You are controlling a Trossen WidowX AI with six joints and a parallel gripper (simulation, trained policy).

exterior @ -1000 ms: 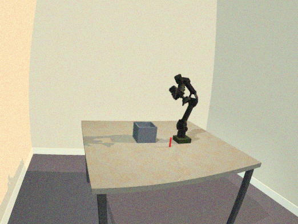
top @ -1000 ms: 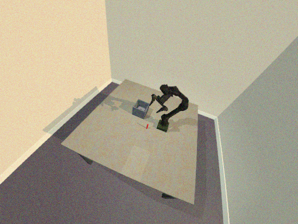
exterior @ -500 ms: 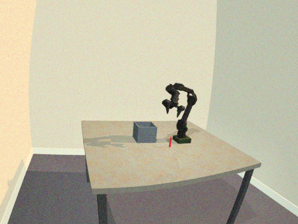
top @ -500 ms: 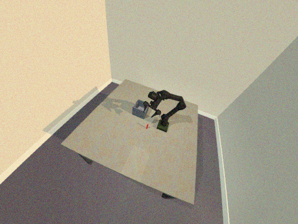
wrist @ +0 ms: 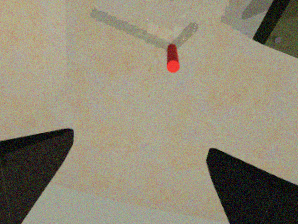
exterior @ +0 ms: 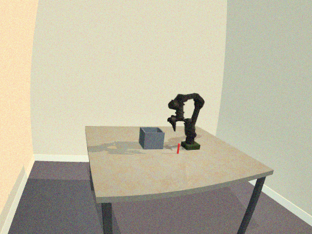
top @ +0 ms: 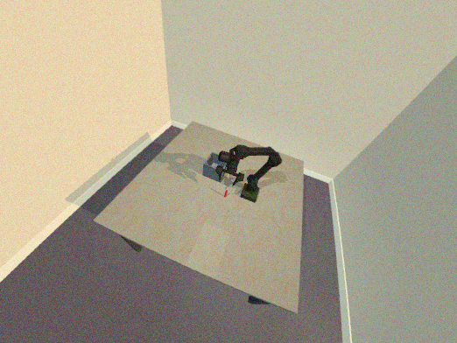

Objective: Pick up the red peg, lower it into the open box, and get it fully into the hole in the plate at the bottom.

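Now: the red peg 1 cm behind my gripper tip, 2 cm to the right of it and 14 cm below it. From my gripper tip the other things lie so: grey plate: 18 cm ahead, 18 cm to the right, 14 cm below.
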